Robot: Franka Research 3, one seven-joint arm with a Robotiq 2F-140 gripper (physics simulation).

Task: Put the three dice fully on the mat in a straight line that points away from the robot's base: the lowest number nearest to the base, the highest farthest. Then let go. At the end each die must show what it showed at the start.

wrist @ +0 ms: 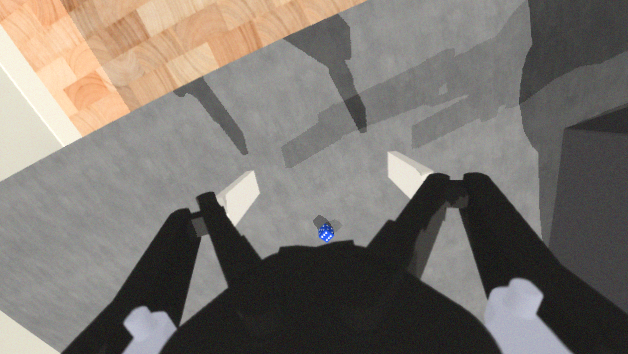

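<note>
A blue die [326, 232] with white pips lies on the grey table top, just beyond the dark gripper body at the lower middle of the view. Its upper face is too small to read surely. My gripper [320, 173] is open, with its two pale fingertips wide apart and nothing between them. The fingertips hang above the table, and the die shows between the two fingers, nearer to the gripper body than the tips. The other two dice and the mat do not show; the gripper body hides the lower middle part of the view.
The grey table top [125, 200] ends at a diagonal edge at the upper left, with a wood-block floor [165, 30] beyond it. A large dark grey box [595, 200] stands at the right. Shadows of the arm and gripper fall across the table.
</note>
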